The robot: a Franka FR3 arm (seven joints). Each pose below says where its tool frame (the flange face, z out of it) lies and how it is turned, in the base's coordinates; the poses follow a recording.
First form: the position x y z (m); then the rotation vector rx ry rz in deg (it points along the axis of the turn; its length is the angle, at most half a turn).
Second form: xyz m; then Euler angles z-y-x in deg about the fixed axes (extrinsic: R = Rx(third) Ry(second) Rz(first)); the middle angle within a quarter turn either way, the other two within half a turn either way. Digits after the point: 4 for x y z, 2 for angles.
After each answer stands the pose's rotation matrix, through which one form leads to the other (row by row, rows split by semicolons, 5 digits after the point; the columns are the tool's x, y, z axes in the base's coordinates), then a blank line. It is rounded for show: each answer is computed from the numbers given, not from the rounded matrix.
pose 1, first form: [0.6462, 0.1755, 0.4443, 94.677, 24.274, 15.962]
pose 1, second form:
[0.6462, 0.1755, 0.4443, -7.09, 24.86, 98.04]
0.90043 0.11194 0.42035; 0.43030 -0.08751 -0.89844; -0.06379 0.98985 -0.12696

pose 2, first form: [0.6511, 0.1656, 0.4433, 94.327, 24.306, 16.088]
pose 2, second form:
[0.6511, 0.1656, 0.4433, -6.96, 25.00, 97.68]
0.89961 0.10984 0.42265; 0.43198 -0.08193 -0.89816; -0.06403 0.99057 -0.12116

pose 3, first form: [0.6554, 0.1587, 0.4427, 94.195, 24.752, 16.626]
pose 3, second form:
[0.6554, 0.1587, 0.4427, -6.95, 25.63, 97.67]
0.89499 0.10909 0.43255; 0.44168 -0.08065 -0.89354; -0.06259 0.99075 -0.12037

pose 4, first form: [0.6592, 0.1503, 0.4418, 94.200, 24.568, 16.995]
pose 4, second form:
[0.6592, 0.1503, 0.4418, -6.59, 25.77, 97.61]
0.89460 0.10339 0.43474; 0.44326 -0.08210 -0.89262; -0.05659 0.99125 -0.11928

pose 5, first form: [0.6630, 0.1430, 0.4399, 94.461, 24.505, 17.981]
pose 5, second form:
[0.6630, 0.1430, 0.4399, -6.02, 26.35, 97.84]
0.89113 0.09393 0.44392; 0.45165 -0.08964 -0.88768; -0.04359 0.99153 -0.12230

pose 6, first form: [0.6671, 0.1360, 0.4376, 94.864, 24.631, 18.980]
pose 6, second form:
[0.6671, 0.1360, 0.4376, -5.62, 27.04, 98.29]
0.88641 0.08715 0.45462; 0.46181 -0.09946 -0.88138; -0.03160 0.99122 -0.12841

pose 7, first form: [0.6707, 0.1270, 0.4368, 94.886, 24.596, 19.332]
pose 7, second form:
[0.6707, 0.1270, 0.4368, -5.39, 27.25, 98.29]
0.88508 0.08343 0.45790; 0.46465 -0.10107 -0.87971; -0.02712 0.99137 -0.12822

